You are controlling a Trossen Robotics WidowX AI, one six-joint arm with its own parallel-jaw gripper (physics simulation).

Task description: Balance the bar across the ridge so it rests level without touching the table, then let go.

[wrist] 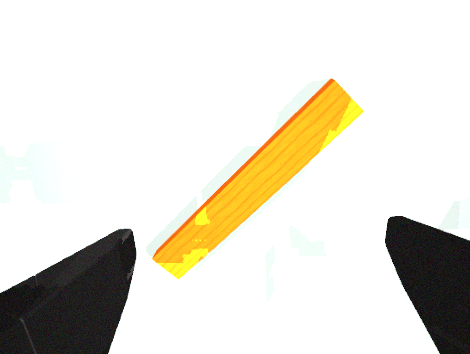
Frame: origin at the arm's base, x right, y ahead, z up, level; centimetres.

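Seen in the pictures: gripper, fingertip midpoint: (pixel 261 236).
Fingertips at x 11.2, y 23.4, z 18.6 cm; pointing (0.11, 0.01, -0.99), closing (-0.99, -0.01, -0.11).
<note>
A point is followed by its place in that frame.
The bar (pixel 259 175) {x 11.8, y 28.0, z 1.6 cm}, orange-yellow with wood grain, lies diagonally in the wrist view, from lower left to upper right. Its lower-left end is near the left fingertip, and its upper-right end is farther away in the picture. My gripper (pixel 261 236) {x 11.2, y 23.4, z 18.6 cm} is open, with one black finger at each lower side of the view and nothing held between them. The bar is apart from both fingers. The ridge does not show in this view, and I cannot tell what is under the bar.
The surface around the bar is washed out to white. Faint pale shadows lie along the bar's upper-left edge, at the far left, below the bar and near the right finger. No other object can be made out.
</note>
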